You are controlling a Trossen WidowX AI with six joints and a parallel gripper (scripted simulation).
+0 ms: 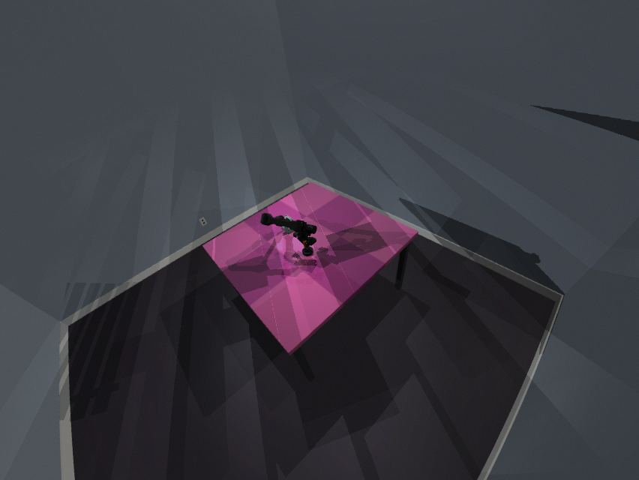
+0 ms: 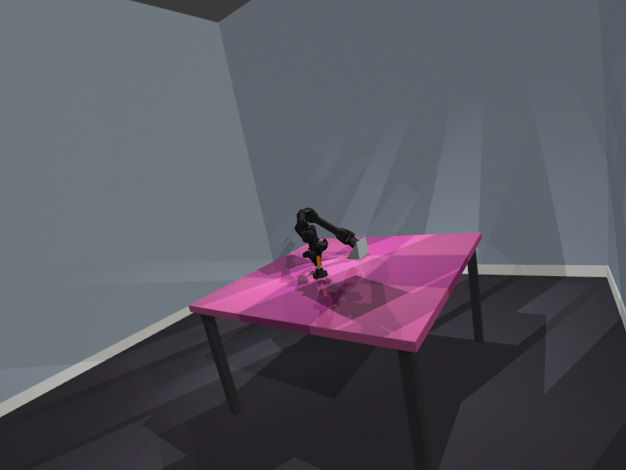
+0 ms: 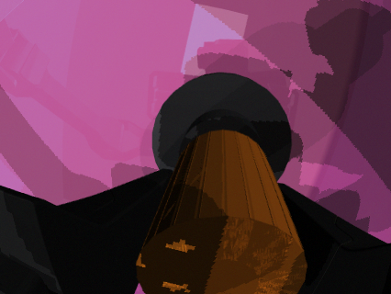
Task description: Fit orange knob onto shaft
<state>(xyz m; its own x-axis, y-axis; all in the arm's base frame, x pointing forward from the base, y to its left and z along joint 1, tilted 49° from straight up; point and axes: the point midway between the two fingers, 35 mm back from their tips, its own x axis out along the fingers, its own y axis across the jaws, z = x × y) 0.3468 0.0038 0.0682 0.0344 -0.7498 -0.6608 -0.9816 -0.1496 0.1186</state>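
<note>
The orange knob is 3 cm above my gripper tip. Also, from my gripper tip: round black pedestal 4 cm below.
</note>
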